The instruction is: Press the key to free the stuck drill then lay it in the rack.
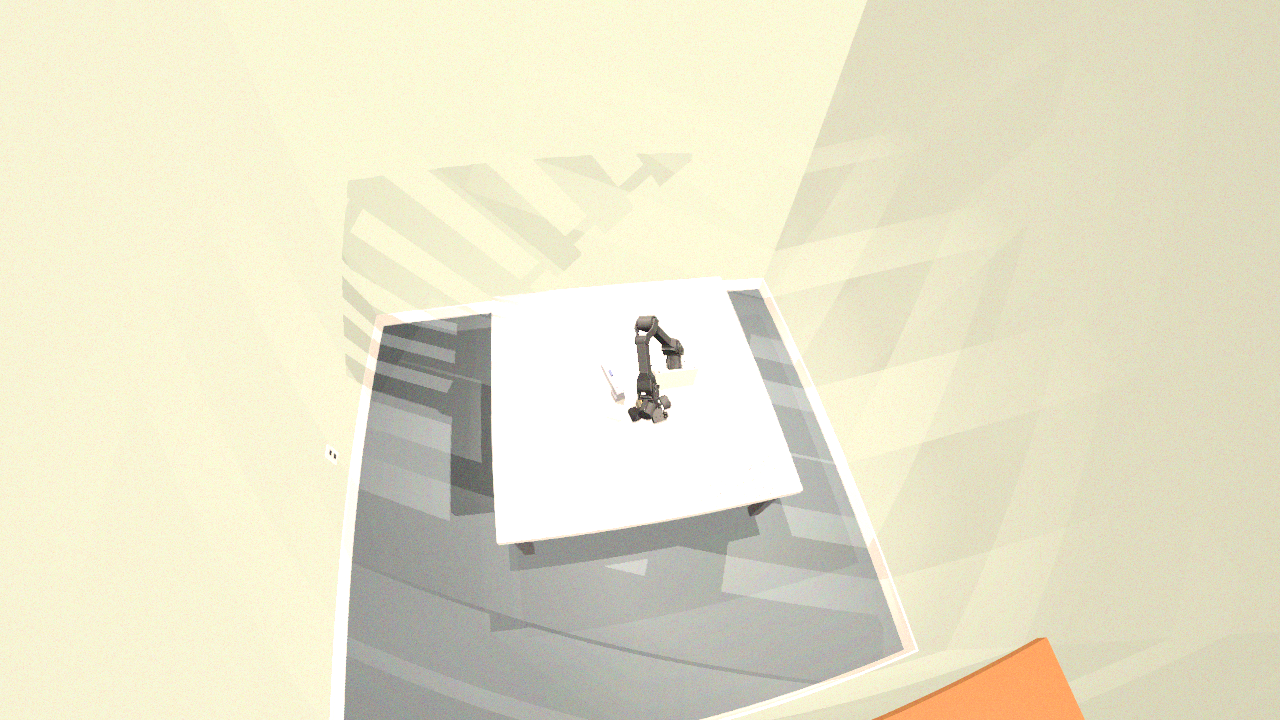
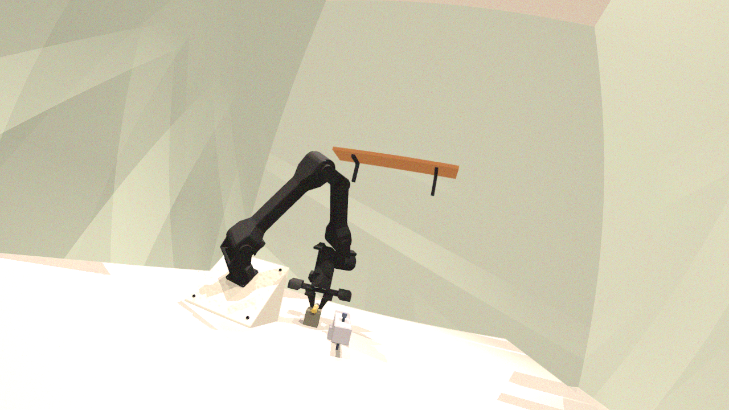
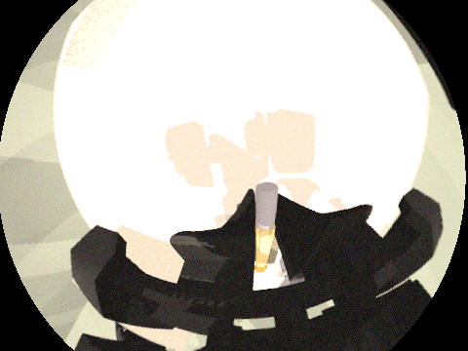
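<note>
The drill is 40 mm to the right of my gripper tip, 30 mm above it and 10 mm ahead of it. From my gripper tip the other things lie so: light grey box 180 mm to the right, 150 mm ahead, 30 mm above; then rack 50 mm to the right, 20 mm ahead, 10 mm above; then small dark key 200 mm to the right, 160 mm ahead, 40 mm above.
</note>
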